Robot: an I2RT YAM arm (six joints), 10 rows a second.
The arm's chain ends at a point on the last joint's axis. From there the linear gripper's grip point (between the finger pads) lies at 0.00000 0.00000 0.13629 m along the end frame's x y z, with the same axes.
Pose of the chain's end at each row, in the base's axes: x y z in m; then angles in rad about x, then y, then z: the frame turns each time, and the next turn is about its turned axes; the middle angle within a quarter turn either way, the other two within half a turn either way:
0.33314, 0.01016, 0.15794, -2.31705, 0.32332, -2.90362
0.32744, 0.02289, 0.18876, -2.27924, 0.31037, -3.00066
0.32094, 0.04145, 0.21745, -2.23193, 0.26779, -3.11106
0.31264, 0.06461, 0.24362, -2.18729, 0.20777, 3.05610
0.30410, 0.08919, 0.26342, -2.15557, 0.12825, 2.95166
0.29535, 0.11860, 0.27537, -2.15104, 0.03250, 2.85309
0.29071, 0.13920, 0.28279, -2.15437, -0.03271, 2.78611
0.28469, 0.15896, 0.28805, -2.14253, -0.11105, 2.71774
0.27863, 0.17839, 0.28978, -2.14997, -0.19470, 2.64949
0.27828, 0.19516, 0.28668, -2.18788, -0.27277, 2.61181
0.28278, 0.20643, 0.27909, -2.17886, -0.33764, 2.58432
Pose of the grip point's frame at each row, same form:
0.37644, 0.10504, 0.07021, -2.31705, 0.32332, -2.90362
0.36906, 0.12144, 0.10432, -2.27924, 0.31037, -3.00066
0.35700, 0.14519, 0.13675, -2.23193, 0.26779, -3.11106
0.34075, 0.17342, 0.16651, -2.18729, 0.20777, 3.05610
0.32153, 0.20190, 0.18880, -2.15557, 0.12825, 2.95166
0.29978, 0.23252, 0.20069, -2.15104, 0.03250, 2.85309
0.28625, 0.25287, 0.20773, -2.15437, -0.03271, 2.78611
0.26959, 0.27287, 0.21476, -2.14253, -0.11105, 2.71774
0.25226, 0.29030, 0.21659, -2.14997, -0.19470, 2.64949
0.24156, 0.30220, 0.21073, -2.18788, -0.27277, 2.61181
0.23763, 0.31198, 0.20563, -2.17886, -0.33764, 2.58432

